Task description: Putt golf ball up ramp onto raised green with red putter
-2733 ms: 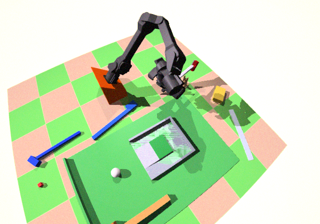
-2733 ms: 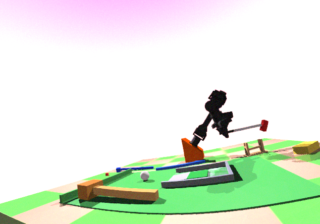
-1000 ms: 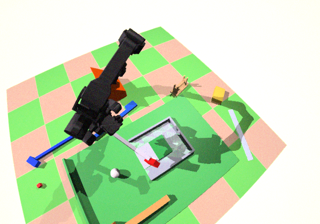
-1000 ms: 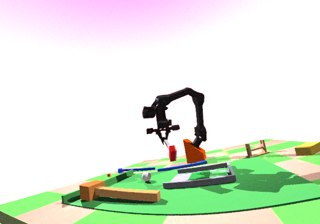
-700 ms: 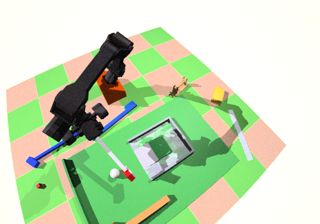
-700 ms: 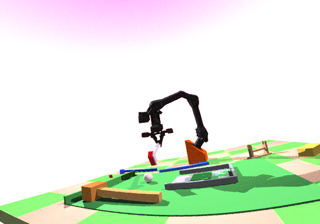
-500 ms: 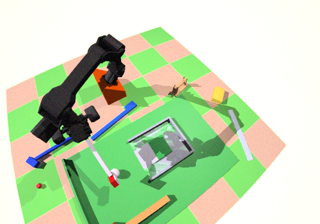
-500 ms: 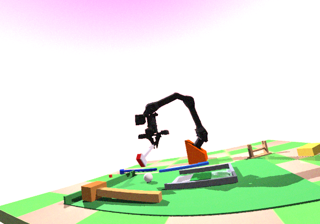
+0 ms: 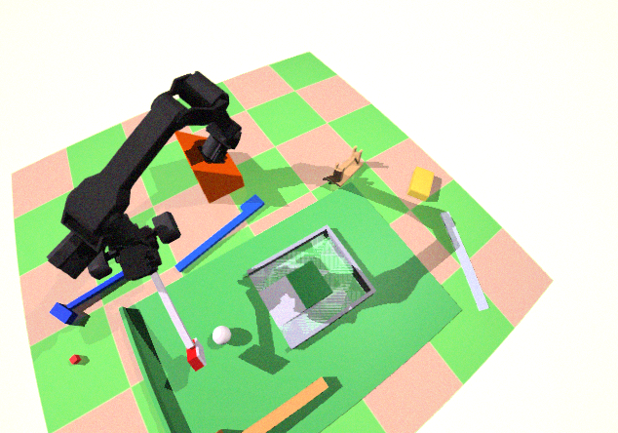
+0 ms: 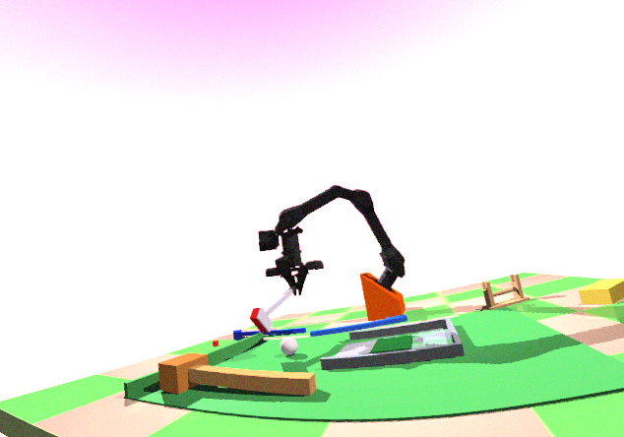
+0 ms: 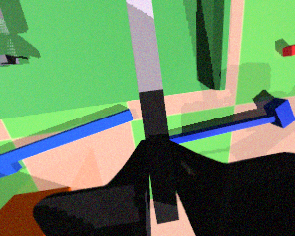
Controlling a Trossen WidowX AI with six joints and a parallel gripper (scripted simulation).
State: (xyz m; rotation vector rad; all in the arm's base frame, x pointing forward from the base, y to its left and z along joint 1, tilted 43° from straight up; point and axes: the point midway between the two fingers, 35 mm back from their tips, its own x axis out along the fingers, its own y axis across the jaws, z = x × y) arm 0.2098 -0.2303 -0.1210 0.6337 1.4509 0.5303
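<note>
The red putter is 12 cm ahead of my gripper tip. Round my gripper tip: tiny red cube 6 cm ahead, 30 cm to the right, 12 cm below; white golf ball 21 cm ahead, 4 cm to the left, 11 cm below; yellow block 18 cm ahead, 76 cm to the left, 12 cm below.
</note>
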